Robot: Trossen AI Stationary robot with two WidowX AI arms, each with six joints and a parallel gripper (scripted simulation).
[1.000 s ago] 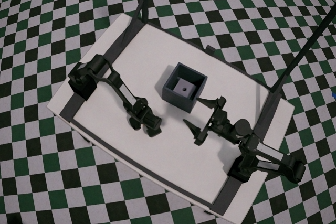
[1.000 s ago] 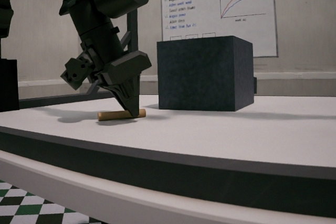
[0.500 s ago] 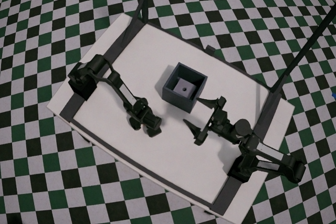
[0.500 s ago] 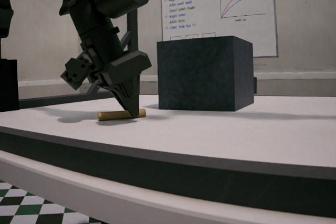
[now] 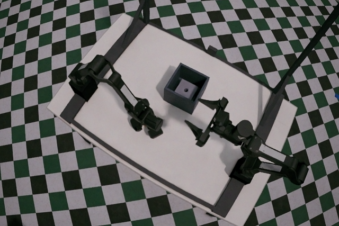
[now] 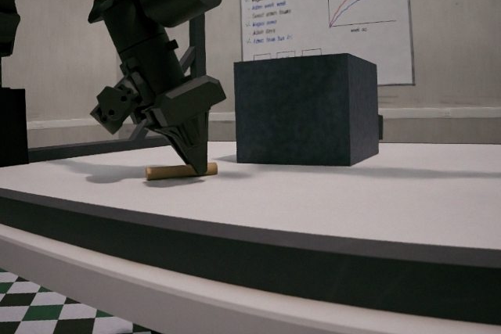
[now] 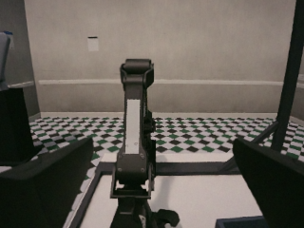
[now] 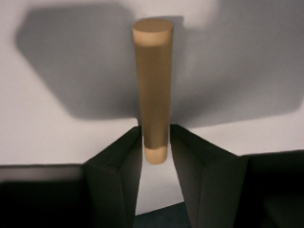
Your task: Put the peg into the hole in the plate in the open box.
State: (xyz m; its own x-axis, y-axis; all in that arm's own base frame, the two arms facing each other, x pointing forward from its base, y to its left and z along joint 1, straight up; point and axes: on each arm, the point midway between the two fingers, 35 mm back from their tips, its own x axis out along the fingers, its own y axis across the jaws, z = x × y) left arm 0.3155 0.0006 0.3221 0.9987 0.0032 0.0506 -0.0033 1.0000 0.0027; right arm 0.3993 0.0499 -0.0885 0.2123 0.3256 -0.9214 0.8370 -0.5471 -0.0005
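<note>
Right now the tan peg is 10 mm ahead of my right hand and 30 mm below it. From my right hand the other things lie so: dark border strip: 230 mm ahead, 50 mm to the left, 30 mm below; pale plate: 210 mm behind, 70 mm to the left, 10 mm above.
</note>
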